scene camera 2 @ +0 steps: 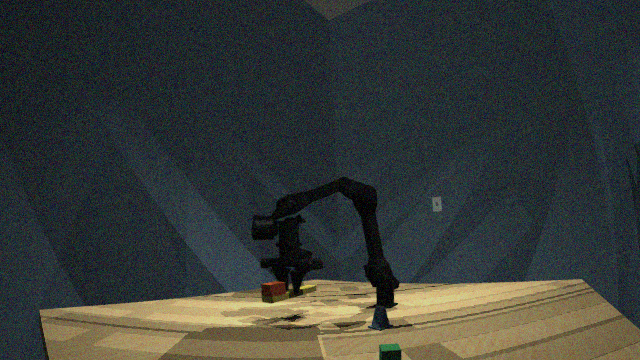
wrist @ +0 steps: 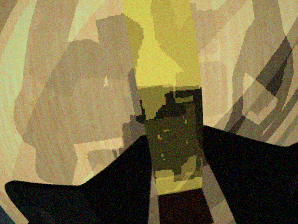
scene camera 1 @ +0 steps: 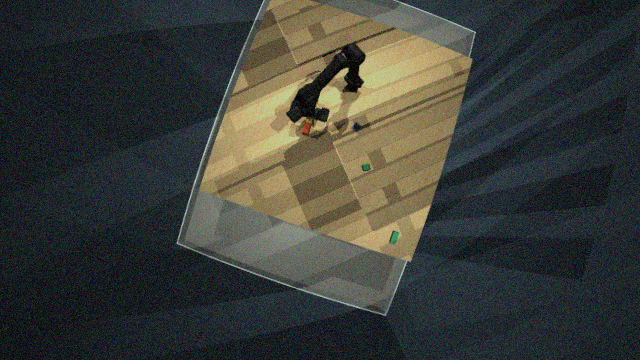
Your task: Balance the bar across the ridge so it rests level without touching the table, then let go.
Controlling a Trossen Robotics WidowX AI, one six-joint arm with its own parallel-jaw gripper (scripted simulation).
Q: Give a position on a bar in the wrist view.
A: At 164,48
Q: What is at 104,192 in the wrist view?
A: The gripper.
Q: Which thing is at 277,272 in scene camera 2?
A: The gripper.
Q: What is the gripper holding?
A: A bar.
